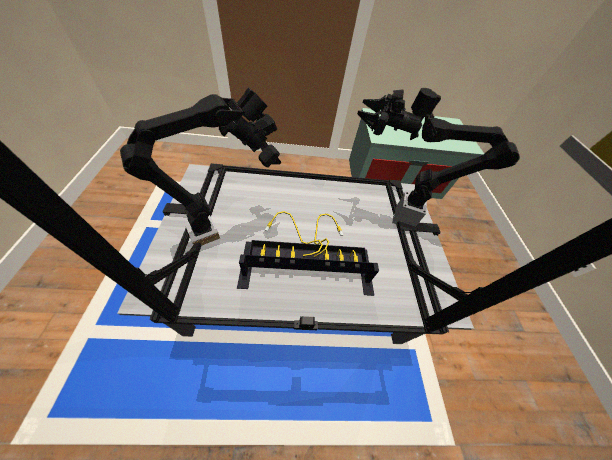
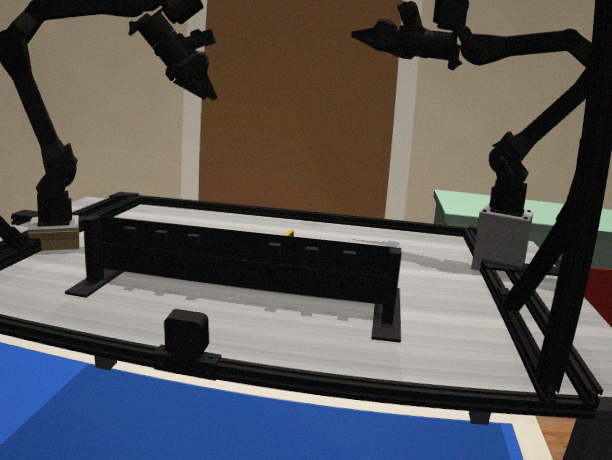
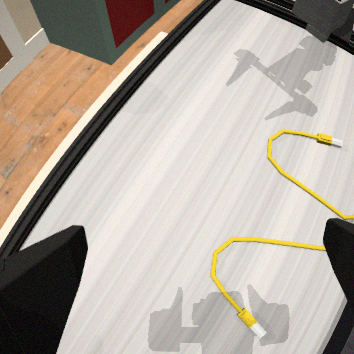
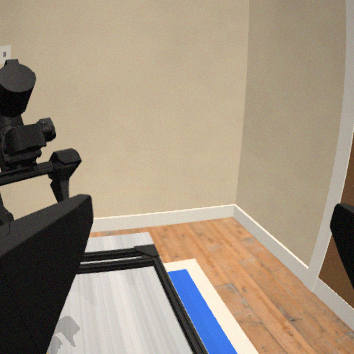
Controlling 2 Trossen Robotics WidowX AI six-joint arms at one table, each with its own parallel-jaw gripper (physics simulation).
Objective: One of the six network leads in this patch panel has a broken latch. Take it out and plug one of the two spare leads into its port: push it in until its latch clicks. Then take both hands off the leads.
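Where they show: left gripper, fingertip midpoint: (image 2: 210, 98) (image 3: 209, 236); right gripper, fingertip midpoint: (image 1: 360, 106) (image 2: 359, 37) (image 4: 219, 212); left arm's base at its link origin: (image 1: 201, 227) (image 2: 54, 222); right arm's base at its link origin: (image 1: 415, 202) (image 2: 507, 211).
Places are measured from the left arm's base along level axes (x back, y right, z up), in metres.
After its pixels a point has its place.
The black patch panel (image 1: 310, 264) @(x -0.284, y 0.357, z 0.029 m) (image 2: 235, 267) @(x -0.283, y 0.355, z 0.008 m) stands on the table. Yellow leads sit in it: three at the left, such as this lead (image 1: 278, 252) @(x -0.200, y 0.270, z 0.051 m), and three at the right, such as this lead (image 1: 341, 256) @(x -0.393, y 0.393, z 0.051 m). Which latch is broken cannot be told. Two spare leads lie behind the panel with clear-tipped plugs: the left spare plug (image 1: 269, 226) @(x -0.251, y 0.092, z -0.037 m) (image 3: 246, 318) @(x -0.256, y 0.081, z -0.031 m) and the right spare plug (image 1: 340, 230) @(x -0.513, y 0.257, z -0.032 m) (image 3: 325, 139) @(x -0.513, y 0.244, z -0.034 m). My left gripper (image 1: 275, 161) @(x -0.320, y 0.009, z 0.247 m) (image 2: 212, 96) @(x -0.320, y 0.009, z 0.247 m) (image 3: 209, 236) @(x -0.320, y 0.009, z 0.247 m) is open and empty, high above the table's back part. My right gripper (image 1: 362, 108) @(x -0.623, y 0.066, z 0.399 m) (image 2: 353, 34) @(x -0.623, y 0.066, z 0.399 m) (image 4: 219, 212) @(x -0.623, y 0.066, z 0.399 m) is open and empty, high at the back right.
A black frame (image 1: 305, 175) @(x -0.559, y -0.112, z -0.028 m) (image 2: 300, 213) @(x -0.582, y -0.095, z -0.027 m) edges the table (image 1: 310, 300) @(x -0.234, y 0.451, z -0.044 m) (image 2: 440, 340) @(x -0.510, y 0.570, z -0.044 m). Dark posts rise at its front corners. A small black box (image 1: 305, 322) @(x -0.166, y 0.516, z 0.010 m) (image 2: 186, 332) @(x -0.174, y 0.527, z -0.005 m) sits on the front rail. A green cabinet (image 1: 425, 142) stands behind at the right.
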